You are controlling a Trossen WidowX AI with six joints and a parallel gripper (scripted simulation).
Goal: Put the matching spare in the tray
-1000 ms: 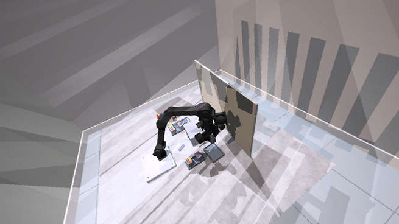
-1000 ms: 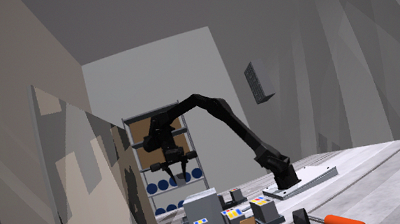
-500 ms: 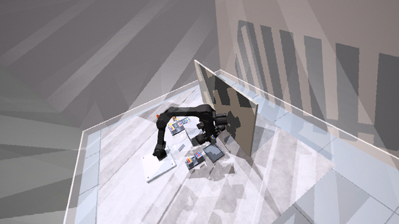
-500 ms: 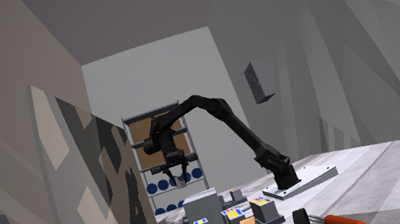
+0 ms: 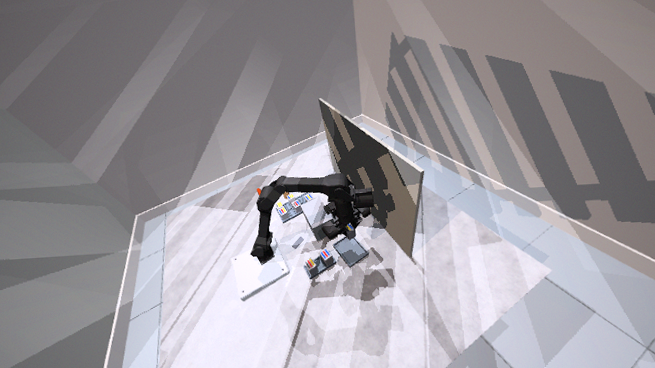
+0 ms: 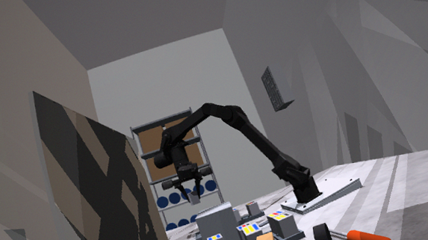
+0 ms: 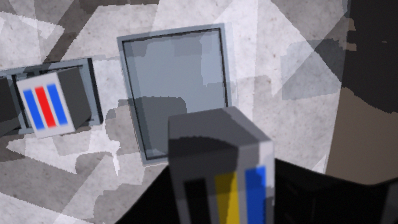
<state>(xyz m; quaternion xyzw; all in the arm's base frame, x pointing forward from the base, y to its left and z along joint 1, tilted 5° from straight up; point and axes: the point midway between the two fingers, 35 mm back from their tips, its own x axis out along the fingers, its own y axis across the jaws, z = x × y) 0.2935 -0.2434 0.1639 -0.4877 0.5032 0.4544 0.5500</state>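
The flat dark tray lies 10 mm behind my gripper tip, 10 mm to the left of it and 120 mm below it. The rest, counted from my gripper tip: brown box (30 mm behind, 530 mm to the left, 100 mm below); then tall tan panel (220 mm ahead, 160 mm to the left, 100 mm above); then grey mounted unit (20 mm behind, 220 mm to the left, 80 mm below).
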